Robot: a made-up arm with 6 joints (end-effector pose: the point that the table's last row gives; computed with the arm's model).
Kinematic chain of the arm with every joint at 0, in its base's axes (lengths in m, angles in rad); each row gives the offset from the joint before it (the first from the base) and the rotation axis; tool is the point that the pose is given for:
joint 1: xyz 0 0 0.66 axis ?
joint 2: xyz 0.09 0 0 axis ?
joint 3: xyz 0 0 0.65 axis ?
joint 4: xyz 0 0 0.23 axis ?
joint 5: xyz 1.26 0 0 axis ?
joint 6: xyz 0.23 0 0 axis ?
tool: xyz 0 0 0
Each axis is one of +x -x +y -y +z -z.
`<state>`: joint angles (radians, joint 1 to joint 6).
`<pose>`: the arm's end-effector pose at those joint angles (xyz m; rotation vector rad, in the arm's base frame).
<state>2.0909 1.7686 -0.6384 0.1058 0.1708 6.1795</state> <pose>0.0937 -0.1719 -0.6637 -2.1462 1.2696 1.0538</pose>
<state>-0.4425 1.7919 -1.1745 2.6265 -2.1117 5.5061</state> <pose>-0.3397 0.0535 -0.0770 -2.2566 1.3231 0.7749</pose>
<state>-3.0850 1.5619 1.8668 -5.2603 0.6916 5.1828</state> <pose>-2.0085 -0.2392 1.3895 -0.8034 0.0007 -2.3491</pose>
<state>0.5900 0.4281 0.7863 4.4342 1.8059 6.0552</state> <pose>1.3084 0.6172 1.8322 2.0065 -0.9919 -0.9970</pose>
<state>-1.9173 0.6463 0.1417 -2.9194 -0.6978 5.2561</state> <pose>-0.6213 -1.8165 0.8121 -1.6976 1.9205 -1.0195</pose>
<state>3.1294 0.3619 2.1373 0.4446 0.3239 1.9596</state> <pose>0.2697 -0.0348 2.6549 0.7481 -1.0727 0.2780</pose>
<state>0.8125 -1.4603 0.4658 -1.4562 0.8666 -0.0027</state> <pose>-0.7542 -1.0495 1.9656 -2.5455 1.3938 -1.1225</pose>
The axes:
joint 1: +z
joint 2: +y
joint 3: -y
joint 4: -x
joint 5: -y
joint 6: -x

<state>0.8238 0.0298 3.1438 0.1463 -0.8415 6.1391</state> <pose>-0.8683 -0.9745 1.2884 1.0643 -2.0597 0.4212</pose>
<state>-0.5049 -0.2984 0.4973 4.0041 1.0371 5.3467</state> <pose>0.6189 -0.5139 2.3358 -2.2960 1.6104 -0.2723</pose>
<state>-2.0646 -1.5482 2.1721 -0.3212 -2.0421 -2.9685</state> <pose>0.7716 1.2970 0.0129 0.6820 -1.2378 0.4300</pose>
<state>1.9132 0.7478 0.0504 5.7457 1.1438 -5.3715</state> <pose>-0.5148 1.7636 0.5803 -0.1629 -0.6035 1.2723</pose>
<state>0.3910 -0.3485 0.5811 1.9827 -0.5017 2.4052</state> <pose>0.5217 0.1054 2.6063 2.1034 -0.8379 0.9870</pose>
